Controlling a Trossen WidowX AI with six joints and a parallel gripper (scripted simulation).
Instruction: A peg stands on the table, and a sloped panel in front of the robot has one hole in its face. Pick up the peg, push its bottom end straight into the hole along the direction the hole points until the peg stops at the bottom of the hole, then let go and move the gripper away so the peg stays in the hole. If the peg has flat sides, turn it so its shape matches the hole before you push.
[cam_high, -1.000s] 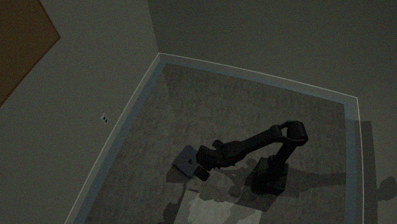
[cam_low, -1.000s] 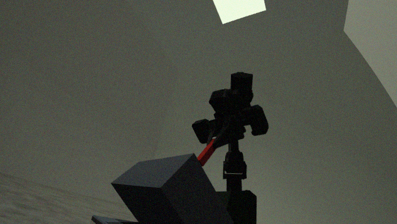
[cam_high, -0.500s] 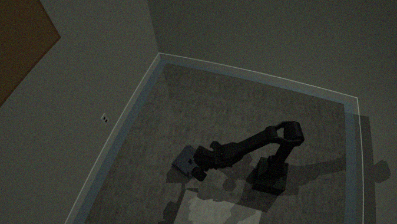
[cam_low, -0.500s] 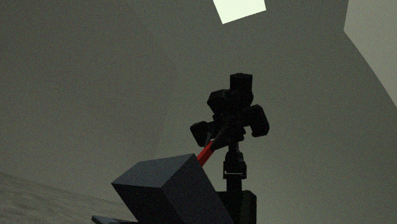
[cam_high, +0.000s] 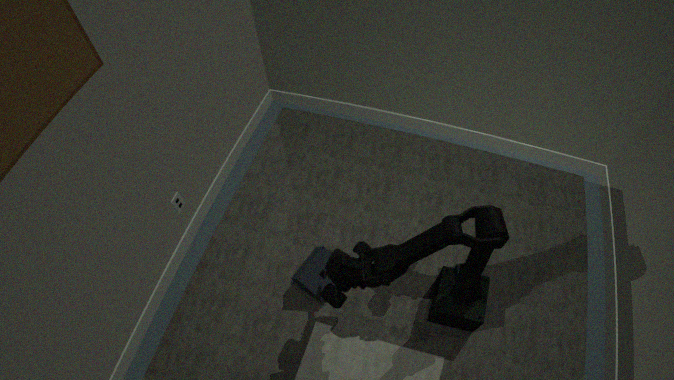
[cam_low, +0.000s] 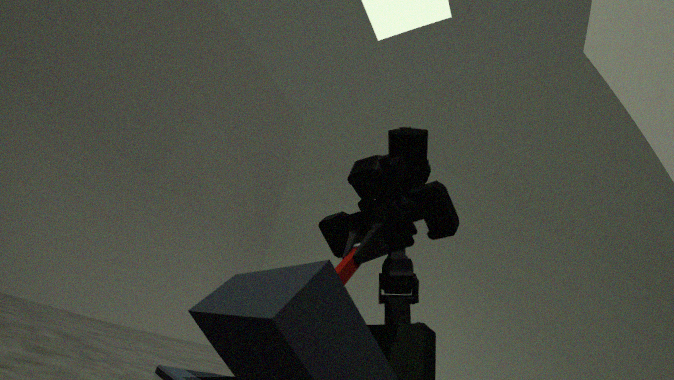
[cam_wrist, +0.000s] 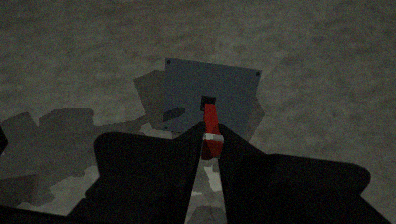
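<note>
Right now the sloped panel is 6 cm ahead of my gripper tip, 3 cm to the right of it and 9 cm below it. Round my gripper tip: red peg (1 cm above).
</note>
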